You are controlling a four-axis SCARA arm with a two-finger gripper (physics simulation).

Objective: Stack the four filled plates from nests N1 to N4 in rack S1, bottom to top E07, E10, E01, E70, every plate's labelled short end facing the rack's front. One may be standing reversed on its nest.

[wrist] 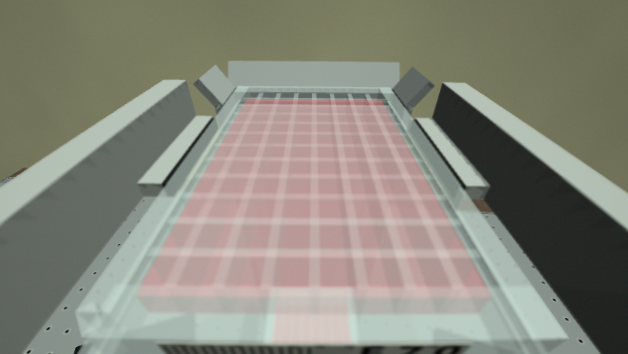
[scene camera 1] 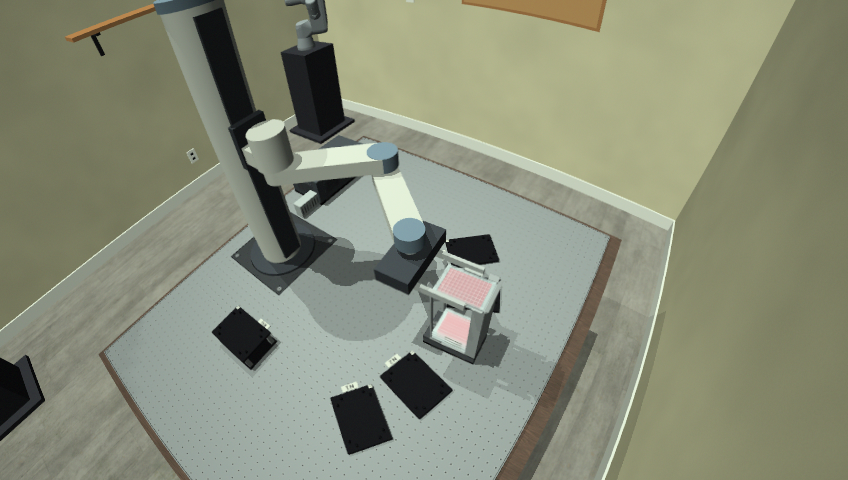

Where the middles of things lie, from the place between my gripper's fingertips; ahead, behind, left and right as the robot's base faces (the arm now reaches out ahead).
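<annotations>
My hand a fair way above the black block [scene camera 1: 239, 332], far to the left of it, far past it.
</annotations>
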